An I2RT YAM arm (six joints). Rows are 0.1 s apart.
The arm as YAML. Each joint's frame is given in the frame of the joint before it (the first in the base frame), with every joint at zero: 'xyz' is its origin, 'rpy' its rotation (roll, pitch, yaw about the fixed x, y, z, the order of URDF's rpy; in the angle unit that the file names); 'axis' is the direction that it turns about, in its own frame. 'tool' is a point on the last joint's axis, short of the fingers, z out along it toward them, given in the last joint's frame.
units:
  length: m
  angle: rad
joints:
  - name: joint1
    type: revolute
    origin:
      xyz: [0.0, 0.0, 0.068]
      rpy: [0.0, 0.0, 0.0]
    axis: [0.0, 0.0, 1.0]
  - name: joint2
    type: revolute
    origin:
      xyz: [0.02, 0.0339, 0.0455]
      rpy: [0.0, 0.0, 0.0]
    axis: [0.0, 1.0, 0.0]
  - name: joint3
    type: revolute
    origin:
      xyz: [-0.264, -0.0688, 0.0]
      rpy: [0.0, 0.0, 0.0]
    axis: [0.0, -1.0, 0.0]
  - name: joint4
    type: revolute
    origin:
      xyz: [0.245, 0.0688, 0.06]
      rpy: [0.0, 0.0, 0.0]
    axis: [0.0, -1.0, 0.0]
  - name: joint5
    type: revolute
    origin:
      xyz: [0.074, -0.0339, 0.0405]
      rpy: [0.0, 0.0, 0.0]
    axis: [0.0, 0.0, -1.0]
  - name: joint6
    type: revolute
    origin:
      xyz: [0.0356, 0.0, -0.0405]
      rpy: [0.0, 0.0, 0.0]
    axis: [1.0, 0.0, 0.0]
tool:
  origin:
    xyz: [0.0, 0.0, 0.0]
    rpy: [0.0, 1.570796, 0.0]
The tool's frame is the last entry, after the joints.
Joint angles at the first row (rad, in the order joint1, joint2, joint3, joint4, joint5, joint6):
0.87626 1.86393 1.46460 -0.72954 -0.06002 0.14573
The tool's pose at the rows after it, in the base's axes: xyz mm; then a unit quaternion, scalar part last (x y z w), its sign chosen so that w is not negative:
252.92 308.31 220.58 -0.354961 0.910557 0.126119 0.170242
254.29 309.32 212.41 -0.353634 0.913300 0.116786 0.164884
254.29 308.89 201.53 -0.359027 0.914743 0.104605 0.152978
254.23 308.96 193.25 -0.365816 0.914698 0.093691 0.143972
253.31 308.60 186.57 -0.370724 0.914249 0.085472 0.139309
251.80 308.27 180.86 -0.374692 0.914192 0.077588 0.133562
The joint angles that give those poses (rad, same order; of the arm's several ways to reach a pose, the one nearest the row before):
0.87897 1.89928 1.48802 -0.73576 -0.05385 0.14714
0.87898 1.91773 1.48348 -0.73170 -0.04217 0.14878
0.87898 1.93678 1.47122 -0.73396 -0.03448 0.13742
0.87994 1.95362 1.46517 -0.73804 -0.02618 0.12360
0.88194 1.96264 1.45293 -0.73318 -0.01728 0.11433
0.88506 1.97035 1.44289 -0.73330 -0.00921 0.10854

